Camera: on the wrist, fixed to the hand. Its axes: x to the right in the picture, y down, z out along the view.
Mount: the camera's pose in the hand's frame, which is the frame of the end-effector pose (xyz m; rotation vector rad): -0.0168 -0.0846 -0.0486 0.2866 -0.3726 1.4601
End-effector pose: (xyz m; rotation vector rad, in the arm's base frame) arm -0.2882 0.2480 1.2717 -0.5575 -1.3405 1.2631
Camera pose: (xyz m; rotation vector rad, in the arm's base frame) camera -0.2110 0.2238 1.3287 1.1983 0.8776 -2.7465
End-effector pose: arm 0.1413 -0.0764 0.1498 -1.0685 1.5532 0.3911
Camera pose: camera 0.1779 -0.1503 0.2046 0.5180 1.7210 1.1957
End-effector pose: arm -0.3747 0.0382 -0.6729 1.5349 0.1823 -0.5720
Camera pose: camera -0.4162 0.0947 -0.7428 1.3798 -1.2623 0.3258
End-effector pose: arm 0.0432 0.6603 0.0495 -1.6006 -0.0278 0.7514
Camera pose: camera 0.0869 0.6269 0.1318 -0.9804 1.0194 2.0287
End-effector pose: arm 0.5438 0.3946 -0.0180 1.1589 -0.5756 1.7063
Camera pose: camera 0.5997 0.4615 -0.0648 -1.0138 1.3115 -2.1339
